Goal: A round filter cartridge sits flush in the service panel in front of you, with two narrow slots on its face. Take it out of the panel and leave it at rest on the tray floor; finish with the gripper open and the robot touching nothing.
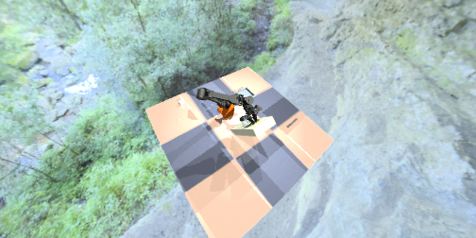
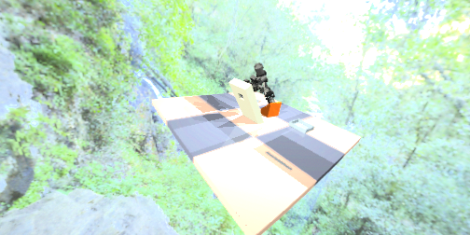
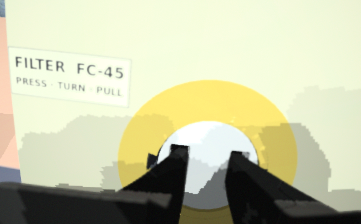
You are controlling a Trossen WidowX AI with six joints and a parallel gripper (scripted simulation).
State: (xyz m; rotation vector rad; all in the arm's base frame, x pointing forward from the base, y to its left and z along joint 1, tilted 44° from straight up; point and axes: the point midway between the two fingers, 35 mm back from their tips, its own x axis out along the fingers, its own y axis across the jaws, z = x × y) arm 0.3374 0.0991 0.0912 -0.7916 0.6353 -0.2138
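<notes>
My gripper tip is now 1 cm short of the round filter cartridge and 1 cm above it. The rest, counted from my gripper tip: tray 43 cm behind, 27 cm to the left, 23 cm below; cream service panel 4 cm behind, 8 cm below.
</notes>
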